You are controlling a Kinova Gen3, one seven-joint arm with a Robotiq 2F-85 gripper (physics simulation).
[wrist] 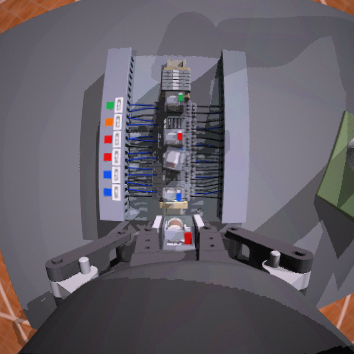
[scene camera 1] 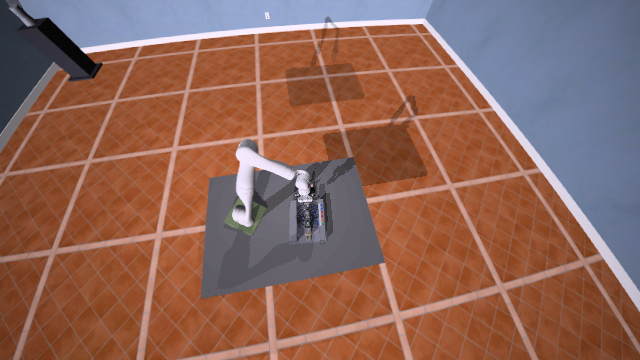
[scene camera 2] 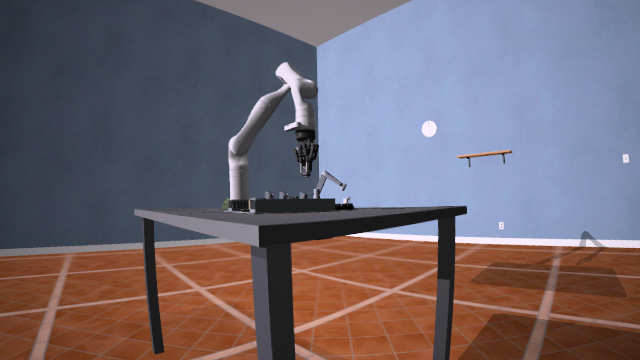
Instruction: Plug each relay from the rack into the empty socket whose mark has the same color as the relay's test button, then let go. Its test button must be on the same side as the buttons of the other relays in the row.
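Note:
My gripper is shut on a clear relay with a red test button on its right side in the wrist view. It holds the relay in the air, near the blue end of the row. In the row stand a green-button relay, a red-button relay and a blue-button relay, their buttons also on the right. Another relay sits askew near the second red mark; a bit of blue shows at its edge. The socket by the orange mark looks empty.
Two grey ducts flank the row. In scene camera 2, a low black rack bears a small pale object, and a small grey jointed stand rises behind the panel. A green plate lies under the arm's base.

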